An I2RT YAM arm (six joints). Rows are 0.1 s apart.
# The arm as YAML. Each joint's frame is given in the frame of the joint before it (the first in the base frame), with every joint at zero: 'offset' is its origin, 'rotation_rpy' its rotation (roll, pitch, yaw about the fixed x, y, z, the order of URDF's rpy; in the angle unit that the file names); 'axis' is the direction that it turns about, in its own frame. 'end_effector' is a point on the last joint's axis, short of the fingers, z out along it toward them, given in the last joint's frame.
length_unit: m
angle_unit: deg
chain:
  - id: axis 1
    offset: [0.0, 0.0, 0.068]
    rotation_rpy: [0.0, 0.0, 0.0]
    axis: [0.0, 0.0, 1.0]
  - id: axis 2
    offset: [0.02, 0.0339, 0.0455]
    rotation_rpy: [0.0, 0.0, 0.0]
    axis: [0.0, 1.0, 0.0]
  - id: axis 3
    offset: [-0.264, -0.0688, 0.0]
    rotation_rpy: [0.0, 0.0, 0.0]
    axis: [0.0, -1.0, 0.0]
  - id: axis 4
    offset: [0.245, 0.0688, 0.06]
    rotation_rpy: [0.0, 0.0, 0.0]
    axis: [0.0, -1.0, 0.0]
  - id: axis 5
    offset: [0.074, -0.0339, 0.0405]
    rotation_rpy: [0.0, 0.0, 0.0]
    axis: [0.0, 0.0, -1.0]
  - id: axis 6
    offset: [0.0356, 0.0, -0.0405]
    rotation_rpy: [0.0, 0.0, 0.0]
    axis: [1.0, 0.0, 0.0]
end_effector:
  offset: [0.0, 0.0, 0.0]
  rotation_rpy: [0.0, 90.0, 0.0]
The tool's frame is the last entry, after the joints.
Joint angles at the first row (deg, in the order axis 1, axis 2, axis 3, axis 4, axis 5, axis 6):
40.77, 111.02, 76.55, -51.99, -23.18, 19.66
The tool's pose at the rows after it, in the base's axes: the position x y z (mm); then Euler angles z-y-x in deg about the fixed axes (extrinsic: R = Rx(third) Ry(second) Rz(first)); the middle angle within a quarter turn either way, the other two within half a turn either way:
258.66, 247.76, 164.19, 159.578, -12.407, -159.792
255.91, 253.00, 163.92, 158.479, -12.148, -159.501
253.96, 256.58, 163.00, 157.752, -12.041, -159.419
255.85, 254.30, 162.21, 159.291, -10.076, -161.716
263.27, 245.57, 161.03, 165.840, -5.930, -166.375
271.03, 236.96, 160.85, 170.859, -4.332, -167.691
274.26, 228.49, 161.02, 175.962, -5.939, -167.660
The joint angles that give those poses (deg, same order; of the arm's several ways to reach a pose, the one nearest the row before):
41.52, 111.02, 76.53, -51.59, -23.27, 19.68
42.43, 111.09, 76.53, -50.72, -23.24, 19.68
43.07, 111.24, 76.51, -50.13, -23.18, 19.68
42.87, 111.24, 76.49, -50.24, -20.21, 21.43
41.63, 111.24, 76.49, -50.61, -14.11, 27.33
39.96, 111.24, 76.51, -50.65, -12.21, 30.85
38.48, 111.22, 76.53, -52.29, -13.34, 34.15

